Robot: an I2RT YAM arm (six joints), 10 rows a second.
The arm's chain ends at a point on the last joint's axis. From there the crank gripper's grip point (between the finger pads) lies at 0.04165 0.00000 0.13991 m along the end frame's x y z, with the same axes.
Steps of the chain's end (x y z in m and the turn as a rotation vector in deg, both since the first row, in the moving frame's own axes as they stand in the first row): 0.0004, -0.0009, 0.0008, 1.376, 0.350, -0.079; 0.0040, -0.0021, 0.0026, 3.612, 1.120, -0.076; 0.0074, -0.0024, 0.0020, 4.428, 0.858, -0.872; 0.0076, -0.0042, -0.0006, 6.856, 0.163, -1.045; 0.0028, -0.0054, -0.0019, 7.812, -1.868, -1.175; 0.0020, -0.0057, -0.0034, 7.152, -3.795, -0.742; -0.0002, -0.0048, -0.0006, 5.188, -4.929, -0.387
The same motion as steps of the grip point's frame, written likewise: 0.0013, -0.0043, 0.0005, 1.376, 0.350, -0.079; 0.0067, -0.0109, 0.0015, 3.612, 1.120, -0.076; 0.0094, -0.0138, 0.0009, 4.428, 0.858, -0.872; 0.0078, -0.0217, -0.0018, 6.856, 0.163, -1.045; -0.0020, -0.0253, -0.0020, 7.812, -1.868, -1.175; -0.0074, -0.0238, -0.0021, 7.152, -3.795, -0.742; -0.0124, -0.0178, 0.0019, 5.188, -4.929, -0.387
